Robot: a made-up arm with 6 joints.
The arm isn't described. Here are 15 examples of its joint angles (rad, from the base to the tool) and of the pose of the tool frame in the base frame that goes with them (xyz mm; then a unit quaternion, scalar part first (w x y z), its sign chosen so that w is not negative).
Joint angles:
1: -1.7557 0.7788 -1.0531 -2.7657 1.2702 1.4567
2: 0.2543 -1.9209 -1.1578 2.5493 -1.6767 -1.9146
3: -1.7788 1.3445 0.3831 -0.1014 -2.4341 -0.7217
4: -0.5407 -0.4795 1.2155 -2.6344 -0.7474 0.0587
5: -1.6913 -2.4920 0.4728 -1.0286 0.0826 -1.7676
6: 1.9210 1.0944 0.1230 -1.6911 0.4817 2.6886
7: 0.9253 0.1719 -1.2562 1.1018 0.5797 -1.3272
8: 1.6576 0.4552 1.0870 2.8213 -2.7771 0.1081
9: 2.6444 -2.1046 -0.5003 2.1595 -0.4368 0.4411
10: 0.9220 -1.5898 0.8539 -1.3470 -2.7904 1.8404
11: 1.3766 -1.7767 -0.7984 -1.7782 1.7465 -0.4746
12: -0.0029 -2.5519 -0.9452 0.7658 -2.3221 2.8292
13: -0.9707 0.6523 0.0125 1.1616 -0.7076 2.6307
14: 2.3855 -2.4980 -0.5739 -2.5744 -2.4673 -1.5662
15: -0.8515 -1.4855 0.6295 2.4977 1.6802 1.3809
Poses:
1: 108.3 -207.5 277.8 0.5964 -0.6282 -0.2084 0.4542
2: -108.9 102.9 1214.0 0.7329 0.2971 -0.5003 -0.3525
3: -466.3 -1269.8 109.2 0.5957 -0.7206 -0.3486 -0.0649
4: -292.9 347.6 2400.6 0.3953 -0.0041 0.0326 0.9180
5: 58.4 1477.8 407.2 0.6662 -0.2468 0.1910 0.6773
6: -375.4 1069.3 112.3 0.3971 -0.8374 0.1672 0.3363
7: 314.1 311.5 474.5 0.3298 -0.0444 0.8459 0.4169
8: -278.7 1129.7 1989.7 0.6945 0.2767 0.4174 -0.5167
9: 733.8 -462.8 1331.4 0.9610 -0.0240 -0.1838 0.2054
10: -782.9 -1179.6 1488.0 0.1770 -0.8756 -0.4475 0.0419
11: 13.5 -33.9 1353.6 0.0365 -0.9586 0.1422 -0.2439
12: -634.3 -135.7 1070.7 0.1877 -0.7922 0.5760 -0.0744
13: 711.1 -1205.6 873.8 0.2471 0.7450 -0.5549 -0.2758
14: 445.4 -551.5 1063.1 0.2338 0.8749 -0.0892 -0.4147
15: -800.7 1166.2 1641.0 0.6757 0.6404 0.0500 0.3618
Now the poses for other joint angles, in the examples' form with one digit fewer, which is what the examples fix.
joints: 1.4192 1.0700 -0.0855 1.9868 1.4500 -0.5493
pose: 98 1248 173 0.178 0.489 -0.162 -0.838
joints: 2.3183 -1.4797 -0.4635 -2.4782 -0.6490 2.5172
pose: -19 -177 1603 0.119 0.261 -0.268 0.920
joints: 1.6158 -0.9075 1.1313 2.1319 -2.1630 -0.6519
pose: -54 -1144 2011 0.548 0.721 0.425 -0.011
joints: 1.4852 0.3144 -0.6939 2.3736 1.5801 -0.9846
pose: -57 896 615 0.358 0.577 -0.237 -0.695
